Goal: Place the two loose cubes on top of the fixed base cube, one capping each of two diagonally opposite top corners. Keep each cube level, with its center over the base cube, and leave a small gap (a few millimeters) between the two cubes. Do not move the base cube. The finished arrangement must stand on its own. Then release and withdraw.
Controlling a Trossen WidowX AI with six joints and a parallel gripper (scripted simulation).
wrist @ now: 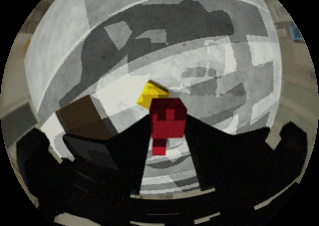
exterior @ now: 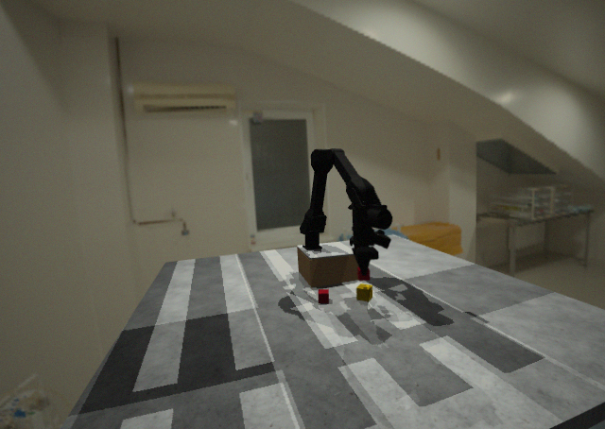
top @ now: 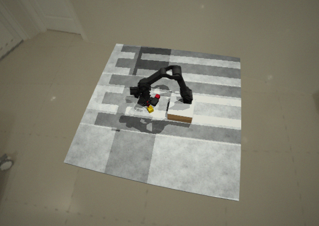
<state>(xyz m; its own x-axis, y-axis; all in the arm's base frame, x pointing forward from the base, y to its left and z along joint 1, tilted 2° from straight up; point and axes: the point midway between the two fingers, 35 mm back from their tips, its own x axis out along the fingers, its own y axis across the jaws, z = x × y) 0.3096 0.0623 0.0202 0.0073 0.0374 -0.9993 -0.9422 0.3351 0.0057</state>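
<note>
Now: gripper tip 7 cm above the yellow base cube, 2 cm past it and 1 cm to the right of it. Also, from my gripper tip: red cube right at my gripper tip.
</note>
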